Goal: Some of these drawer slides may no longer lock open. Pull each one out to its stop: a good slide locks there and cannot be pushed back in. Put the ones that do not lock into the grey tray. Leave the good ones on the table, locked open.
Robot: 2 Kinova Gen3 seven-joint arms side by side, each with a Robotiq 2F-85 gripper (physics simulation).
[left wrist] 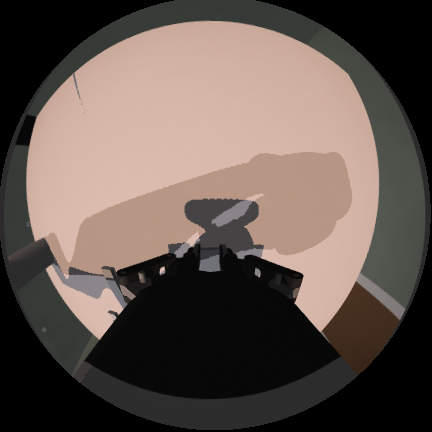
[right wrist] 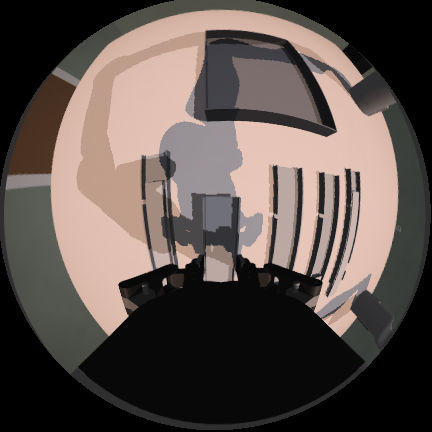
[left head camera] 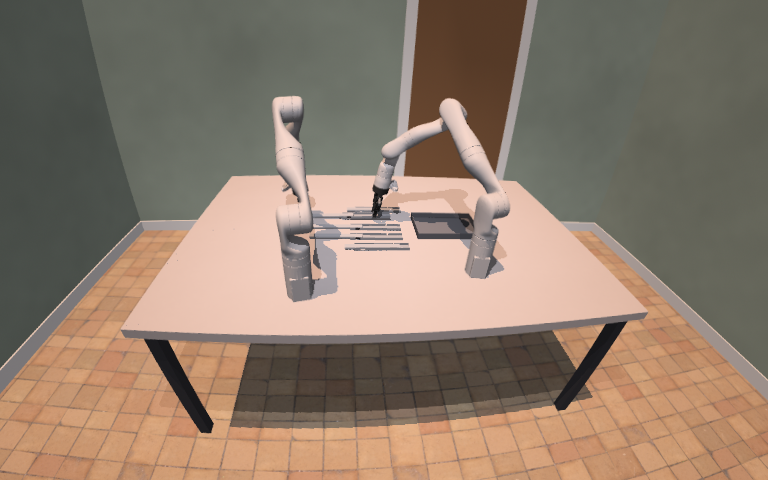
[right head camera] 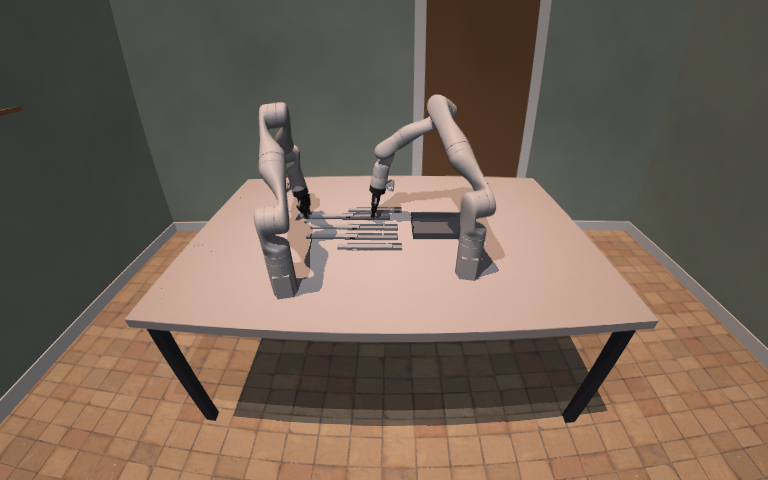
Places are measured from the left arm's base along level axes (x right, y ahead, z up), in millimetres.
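Pixels of known places: left gripper, fingertip midpoint: [left wrist: 209, 250] [right head camera: 308, 217]; right gripper, fingertip midpoint: [right wrist: 219, 261] [left head camera: 373, 215] [right head camera: 372, 215]; left arm's base, origin of the base link: [left wrist: 47, 250] [right wrist: 357, 300] [left head camera: 300, 292] [right head camera: 285, 290]; right arm's base, origin of the base link: [right wrist: 358, 101] [left head camera: 475, 271] [right head camera: 466, 272].
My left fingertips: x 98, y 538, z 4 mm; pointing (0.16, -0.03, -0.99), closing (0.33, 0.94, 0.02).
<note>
For each thing: its top centre in the pictures, then the offset to it from my left fingertips. "spot": a spot on its surface instead.
- backmost, surface spot: [right head camera: 390, 210] [left head camera: 389, 210] spot: dx +406, dy -46, dz +8 mm
- frontmost, surface spot: [left head camera: 385, 247] [right head camera: 377, 247] spot: dx +277, dy -355, dz +6 mm
- grey tray, middle of its top: [right wrist: 262, 54] [right head camera: 444, 222] [left head camera: 445, 222] dx +612, dy -252, dz +26 mm
Several drawer slides lie side by side. My right gripper [left head camera: 376, 214] [right head camera: 373, 215] [right wrist: 219, 261] is shut on the body of the second slide from the back [right head camera: 334, 216] [right wrist: 220, 205]. My left gripper [right head camera: 306, 215] [left wrist: 209, 250] is shut on this slide's far left end; my left arm hides it in the left head view. This slide is drawn out long. The third [left head camera: 385, 227] [right head camera: 386, 226] [right wrist: 287, 200] and fourth [left head camera: 385, 237] [right head camera: 382, 236] [right wrist: 329, 200] are also extended leftward. The backmost [left head camera: 390, 210] [right head camera: 390, 210] and frontmost [left head camera: 385, 247] [right head camera: 379, 246] look short. The grey tray [left head camera: 444, 236] [right head camera: 434, 235] [right wrist: 270, 117] looks empty.
The tray is right of the slides, close behind the right arm's base [left head camera: 479, 264] [right head camera: 468, 266]. The left arm's base [left head camera: 298, 285] [right head camera: 283, 283] stands at the front left of the slides. The backmost slide lies close behind the held one.
</note>
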